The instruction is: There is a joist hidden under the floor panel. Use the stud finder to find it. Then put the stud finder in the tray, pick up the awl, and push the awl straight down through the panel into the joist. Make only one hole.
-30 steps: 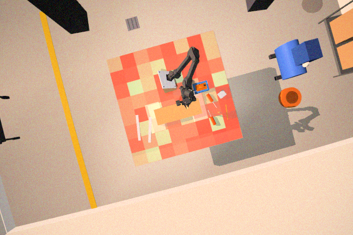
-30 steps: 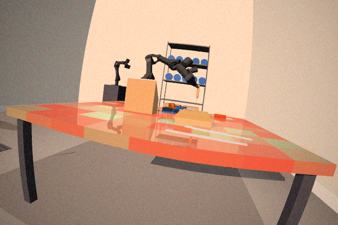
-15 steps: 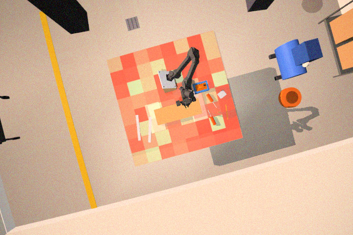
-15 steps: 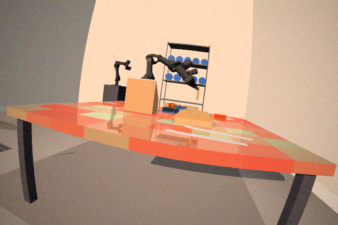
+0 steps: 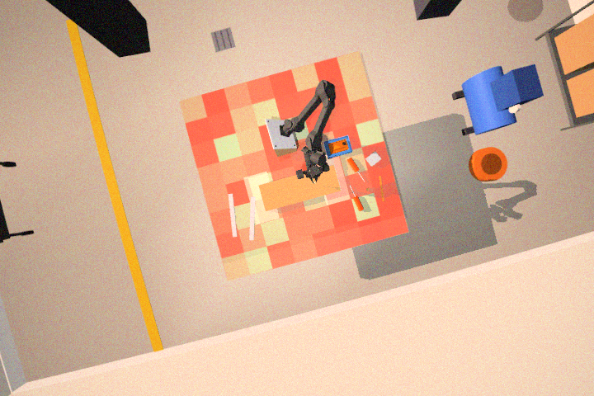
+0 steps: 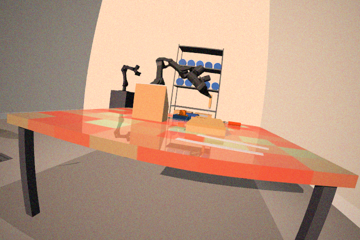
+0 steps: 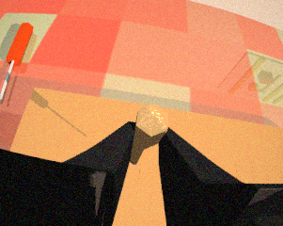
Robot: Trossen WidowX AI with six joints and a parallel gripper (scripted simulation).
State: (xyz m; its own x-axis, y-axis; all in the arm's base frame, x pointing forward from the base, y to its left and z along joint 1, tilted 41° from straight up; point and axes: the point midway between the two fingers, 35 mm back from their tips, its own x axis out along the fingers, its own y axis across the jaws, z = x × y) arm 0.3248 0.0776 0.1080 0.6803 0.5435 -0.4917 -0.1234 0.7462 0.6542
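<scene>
The awl is 50 mm below my gripper tip. Round my gripper tip: blue tray: 230 mm behind, 210 mm to the left, 160 mm below; then orange stud finder: 230 mm behind, 230 mm to the left, 130 mm below; then grey block: 110 mm behind, 430 mm to the left, 160 mm below.
</scene>
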